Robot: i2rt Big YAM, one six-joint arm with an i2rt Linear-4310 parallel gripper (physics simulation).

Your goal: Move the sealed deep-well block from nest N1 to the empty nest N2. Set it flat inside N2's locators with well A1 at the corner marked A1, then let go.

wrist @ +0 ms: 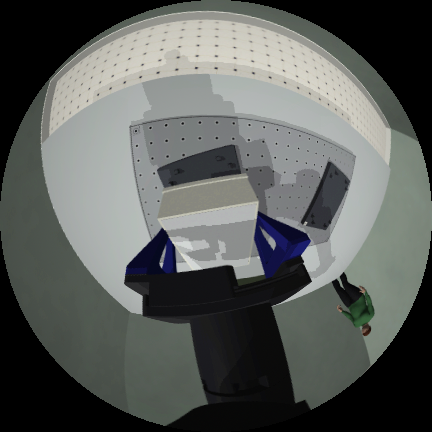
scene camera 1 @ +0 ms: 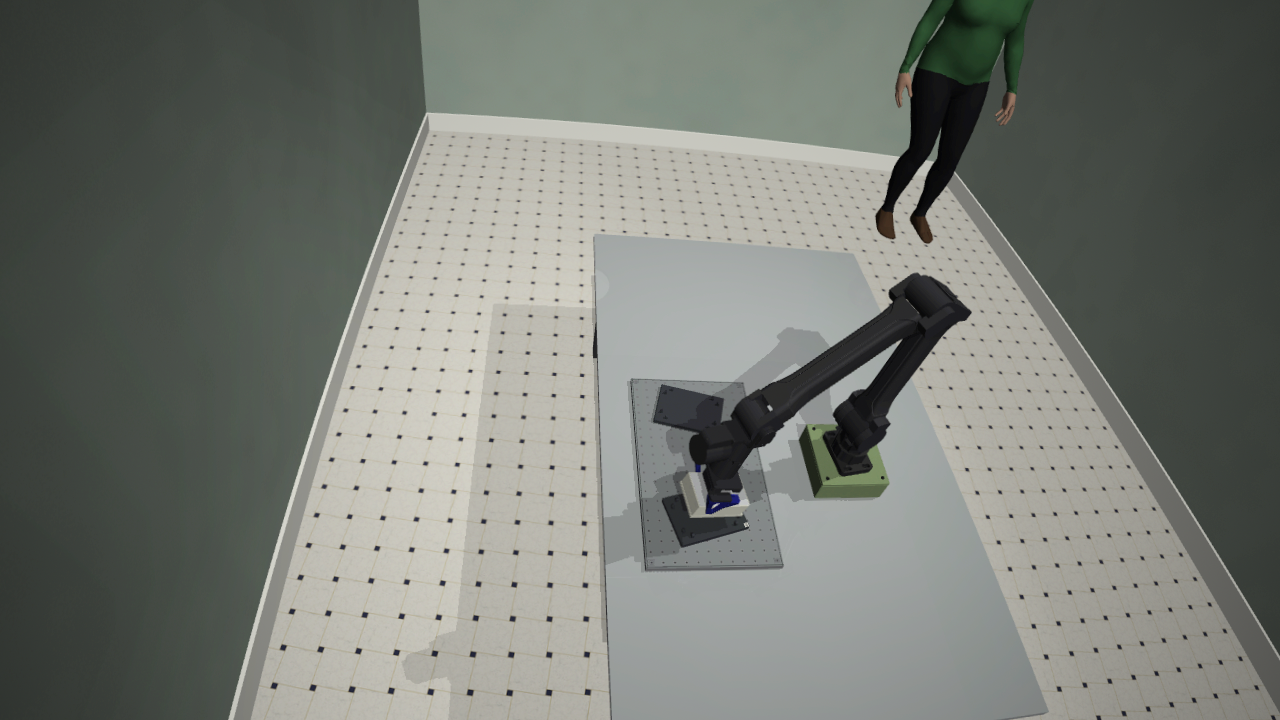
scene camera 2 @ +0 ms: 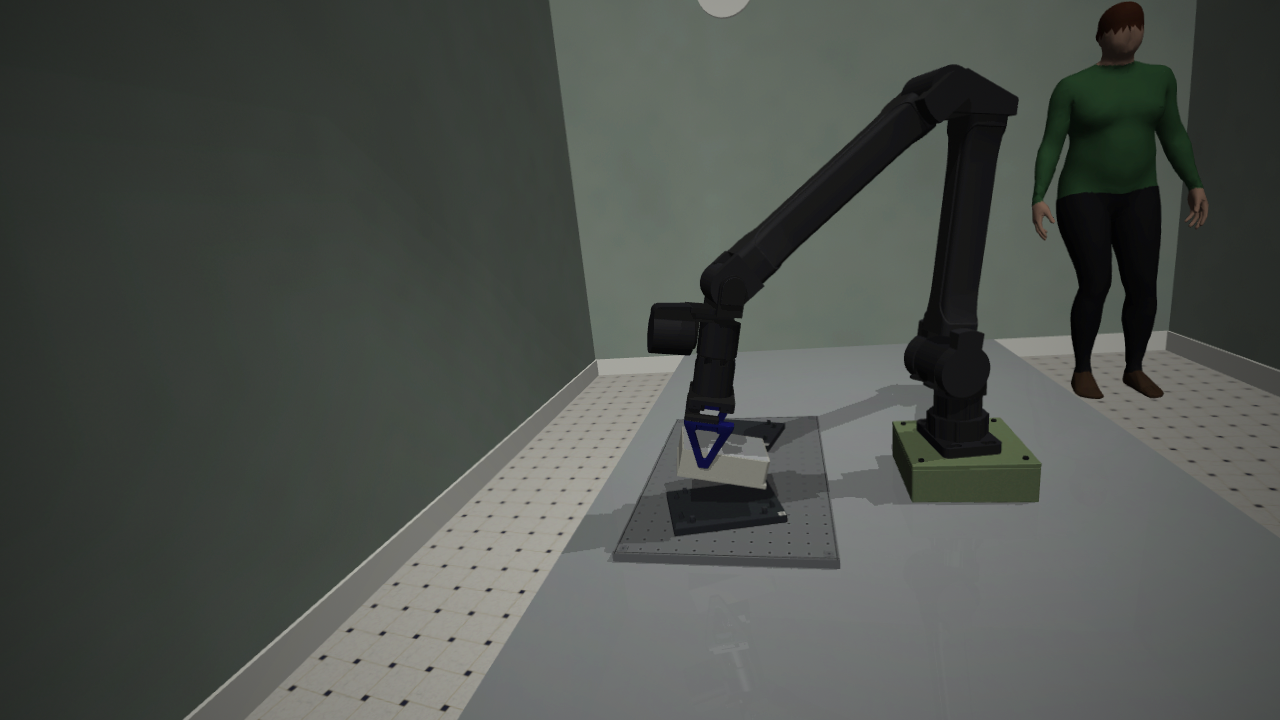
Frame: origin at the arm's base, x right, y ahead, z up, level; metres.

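Seen in the pictures: gripper, fingertip midpoint: (wrist: 209,216) (scene camera 1: 703,496) (scene camera 2: 703,456); arm's base, origin of the base link: (scene camera 1: 846,453) (scene camera 2: 956,440).
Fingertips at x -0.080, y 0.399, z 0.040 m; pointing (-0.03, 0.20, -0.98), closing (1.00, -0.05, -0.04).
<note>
Pixels of each thing's top centre, then the offset from my fingertips to it. Level surfaces: height alone.
- off-white sealed deep-well block, middle of its top: (wrist: 218,257) (scene camera 2: 719,432) (scene camera 1: 719,484) dy -0.027, dx +0.001, dz +0.035 m
- dark nest N1, middle of its top: (scene camera 2: 722,496) (wrist: 209,205) (scene camera 1: 706,510) dy -0.023, dx +0.002, dz -0.068 m
- Nest N2, middle of its top: (scene camera 2: 736,426) (scene camera 1: 690,406) (wrist: 332,202) dy -0.068, dx +0.293, dz -0.068 m
- perforated board, middle of its top: (scene camera 2: 736,470) (wrist: 278,202) (scene camera 1: 701,464) dy -0.053, dx +0.135, dz -0.089 m
- grey table, its level: dz -0.103 m
The off-white sealed deep-well block (scene camera 1: 692,497) (scene camera 2: 742,471) (wrist: 210,199) hangs above dark nest N1 (scene camera 1: 693,531) (scene camera 2: 726,515) (wrist: 200,166), clear of it, its edges not lined up with the nest's; in scene camera 2 it looks slightly tilted. My gripper (scene camera 1: 713,488) (scene camera 2: 711,453) (wrist: 209,216) is shut on the block, one blue finger on each of two opposite sides. Nest N2 (scene camera 1: 684,406) (scene camera 2: 771,434) (wrist: 327,197) is an empty dark plate at the other end of the perforated board. A small white mark shows at one N2 corner in the wrist view. Well A1 cannot be made out.
The perforated board (scene camera 1: 657,474) (scene camera 2: 810,537) (wrist: 142,175) carries both nests and lies on the grey table (scene camera 1: 841,626) (scene camera 2: 895,626). The arm's green base block (scene camera 1: 850,490) (scene camera 2: 975,483) stands right of the board. A person in green (scene camera 1: 966,44) (scene camera 2: 1117,134) (wrist: 361,307) stands beyond the table.
</note>
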